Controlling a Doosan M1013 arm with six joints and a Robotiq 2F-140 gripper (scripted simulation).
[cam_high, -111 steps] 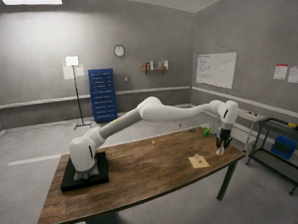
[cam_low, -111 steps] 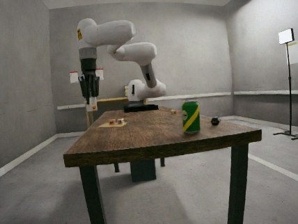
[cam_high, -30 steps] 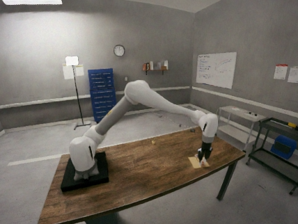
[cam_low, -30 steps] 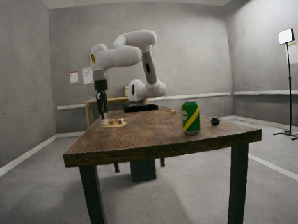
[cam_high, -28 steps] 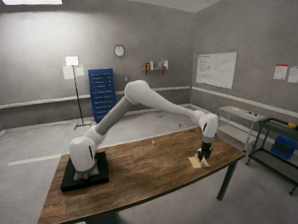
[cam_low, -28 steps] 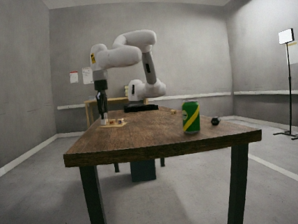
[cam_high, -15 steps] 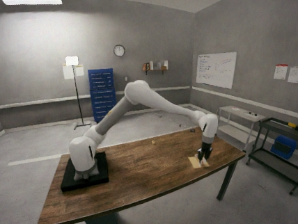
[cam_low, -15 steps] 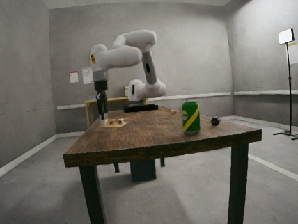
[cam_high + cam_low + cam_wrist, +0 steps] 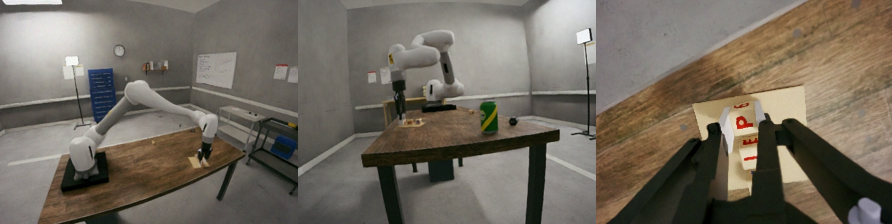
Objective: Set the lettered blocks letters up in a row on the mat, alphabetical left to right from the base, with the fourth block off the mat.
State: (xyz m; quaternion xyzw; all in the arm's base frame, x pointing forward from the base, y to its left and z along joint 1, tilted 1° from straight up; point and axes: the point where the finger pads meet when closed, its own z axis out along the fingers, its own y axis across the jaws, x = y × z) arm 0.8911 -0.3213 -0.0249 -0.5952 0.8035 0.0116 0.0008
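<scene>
My gripper is now 5 cm to the right of the tan mat, 3 cm above it and 1 cm short of it. From my hand the other things lie so: green can 43 cm ahead, 33 cm to the left, 3 cm above; then dark object 50 cm to the left, 34 cm ahead, 2 cm below.
</scene>
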